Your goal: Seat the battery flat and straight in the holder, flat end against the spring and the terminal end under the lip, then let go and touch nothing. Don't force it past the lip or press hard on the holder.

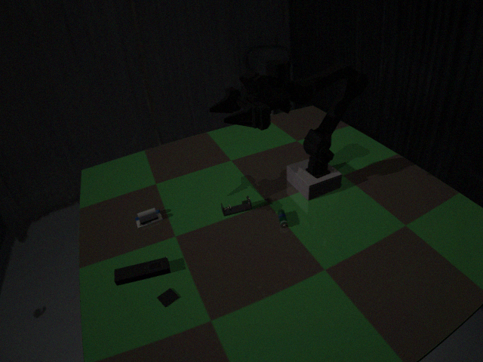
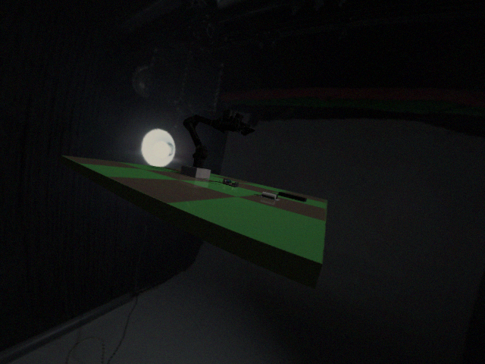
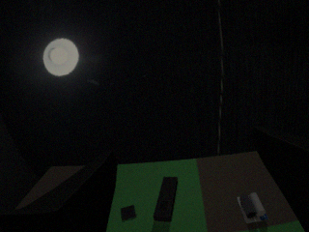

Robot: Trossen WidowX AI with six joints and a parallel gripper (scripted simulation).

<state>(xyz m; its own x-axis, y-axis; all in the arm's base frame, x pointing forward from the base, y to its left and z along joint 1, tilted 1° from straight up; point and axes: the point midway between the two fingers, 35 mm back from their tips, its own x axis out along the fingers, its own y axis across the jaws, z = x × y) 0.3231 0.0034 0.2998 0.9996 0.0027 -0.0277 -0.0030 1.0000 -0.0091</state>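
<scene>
My gripper tip is now 36 cm above the battery, 14 cm past it and 8 cm to the right of it. Also, from my gripper tip: dark bar 35 cm below, 31 cm ahead, 4 cm to the left; then dark square piece 37 cm below, 27 cm ahead, 16 cm to the left.
</scene>
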